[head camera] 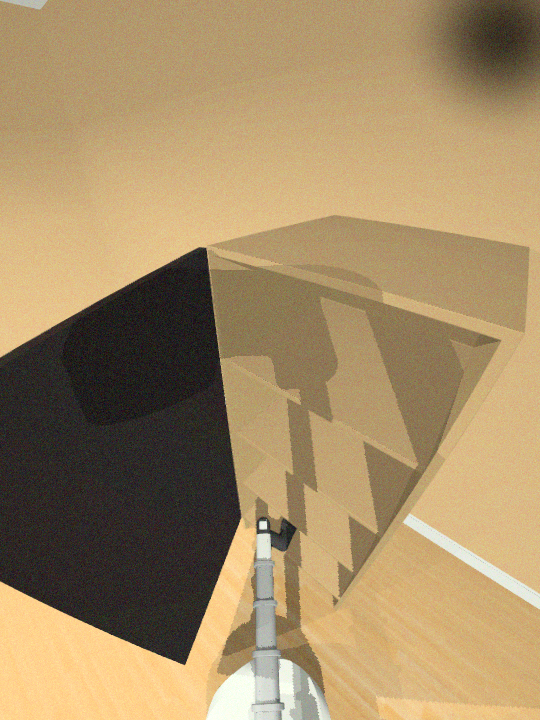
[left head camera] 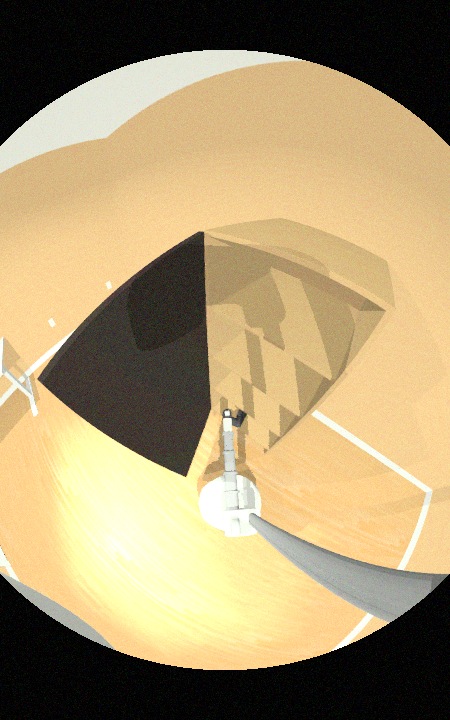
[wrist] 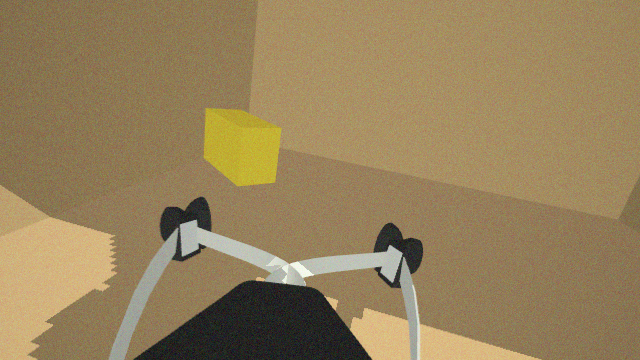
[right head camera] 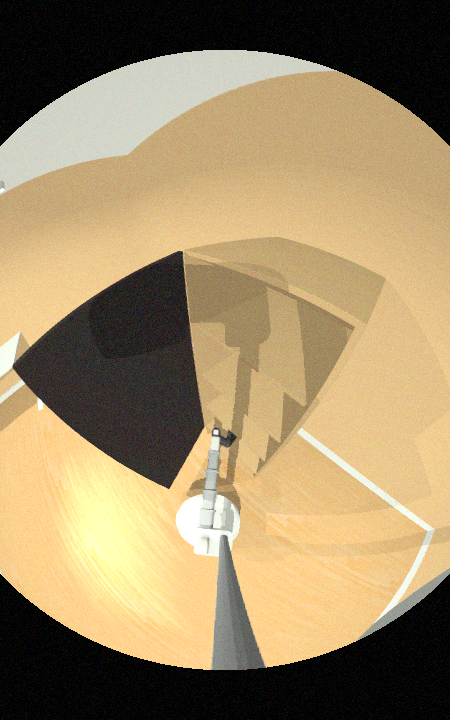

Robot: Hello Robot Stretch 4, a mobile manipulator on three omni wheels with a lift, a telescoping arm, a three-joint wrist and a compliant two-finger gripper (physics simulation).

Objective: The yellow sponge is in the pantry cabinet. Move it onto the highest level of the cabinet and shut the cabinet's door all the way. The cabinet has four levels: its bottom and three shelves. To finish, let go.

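Places are measured from the robot's base along level axes (x left, y ahead, z down), in millimetres.
Pixels of known places: gripper, fingertip midpoint: (wrist: 295, 231).
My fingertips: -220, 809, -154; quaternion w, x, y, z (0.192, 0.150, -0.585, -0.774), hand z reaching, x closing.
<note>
Behind a point stands the place of what it marks, as x, y, z.
The yellow sponge (wrist: 242, 152) {-215, 933, -177} stands in the wrist view on a brown cabinet surface, near the corner of a side wall and the back wall. It does not show in the head views, and I cannot tell its level for certain. My gripper (wrist: 295, 231) {-220, 809, -154} is open and empty. Its fingers are spread wide, short of the sponge, which lies beyond them and towards the left finger. The pantry cabinet (head camera: 406, 273) {-252, 543, -1372} (left head camera: 318, 249) {-227, 618, -1372} (right head camera: 318, 270) {-300, 603, -1372} is open, with its shelves in view. Its black door (head camera: 116, 494) {238, 335, -1085} (left head camera: 153, 392) {237, 338, -1085} (right head camera: 122, 414) {245, 314, -1027} stands wide open on the left.
My extended arm (head camera: 265, 622) {0, 273, -344} (left head camera: 229, 451) {-3, 326, -353} (right head camera: 212, 461) {-2, 384, -341} reaches low to the cabinet's opening, right of the door's hinge side. The dark wrist part (head camera: 284, 535) {-89, 574, -257} is at the lower shelves' front. A white-framed object (left head camera: 29, 392) {2370, 815, -35} stands at the far left, beyond the door.
</note>
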